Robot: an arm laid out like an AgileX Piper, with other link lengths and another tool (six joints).
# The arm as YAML. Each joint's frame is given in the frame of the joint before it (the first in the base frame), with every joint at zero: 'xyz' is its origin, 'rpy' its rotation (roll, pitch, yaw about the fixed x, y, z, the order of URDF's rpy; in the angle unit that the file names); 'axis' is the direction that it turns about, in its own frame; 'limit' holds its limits. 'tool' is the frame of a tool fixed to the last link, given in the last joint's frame.
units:
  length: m
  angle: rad
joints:
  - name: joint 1
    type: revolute
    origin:
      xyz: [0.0, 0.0, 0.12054]
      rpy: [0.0, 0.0, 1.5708]
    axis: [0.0, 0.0, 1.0]
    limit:
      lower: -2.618
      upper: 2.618
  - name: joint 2
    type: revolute
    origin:
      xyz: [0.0, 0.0, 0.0]
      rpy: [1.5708, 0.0, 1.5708]
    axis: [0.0, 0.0, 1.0]
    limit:
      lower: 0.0
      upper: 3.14
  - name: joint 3
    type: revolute
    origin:
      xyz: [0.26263, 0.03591, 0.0]
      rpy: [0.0, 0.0, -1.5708]
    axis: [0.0, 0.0, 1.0]
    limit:
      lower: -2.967
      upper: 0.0
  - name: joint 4
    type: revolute
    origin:
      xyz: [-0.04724, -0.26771, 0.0]
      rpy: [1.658, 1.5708, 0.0]
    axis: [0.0, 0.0, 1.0]
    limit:
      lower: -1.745
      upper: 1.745
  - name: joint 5
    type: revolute
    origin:
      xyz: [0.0, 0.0, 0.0]
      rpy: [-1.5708, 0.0, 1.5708]
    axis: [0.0, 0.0, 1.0]
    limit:
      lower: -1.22
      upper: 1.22
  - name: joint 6
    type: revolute
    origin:
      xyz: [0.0, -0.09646, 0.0]
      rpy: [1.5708, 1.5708, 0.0]
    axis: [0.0, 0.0, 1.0]
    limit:
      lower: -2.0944
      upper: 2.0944
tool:
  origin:
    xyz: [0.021, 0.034, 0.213]
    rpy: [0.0, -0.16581, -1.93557]
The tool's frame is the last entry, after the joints.
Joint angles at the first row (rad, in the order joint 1, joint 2, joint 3, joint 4, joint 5, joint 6):
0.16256 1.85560 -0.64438 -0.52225 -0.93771 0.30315
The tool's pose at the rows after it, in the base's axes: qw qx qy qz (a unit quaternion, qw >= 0); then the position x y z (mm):
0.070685 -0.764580 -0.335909 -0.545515 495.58 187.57 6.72
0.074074 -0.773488 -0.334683 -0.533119 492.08 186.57 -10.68
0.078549 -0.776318 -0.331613 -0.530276 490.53 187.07 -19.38
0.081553 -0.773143 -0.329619 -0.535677 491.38 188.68 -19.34
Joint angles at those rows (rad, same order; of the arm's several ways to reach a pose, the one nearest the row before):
0.16256 1.90298 -0.64527 -0.51137 -0.96621 0.29300
0.16257 1.94009 -0.64529 -0.50699 -0.97181 0.29055
0.16256 1.96915 -0.64529 -0.50101 -0.99306 0.28808
0.16258 1.98556 -0.64646 -0.49643 -1.02054 0.28267

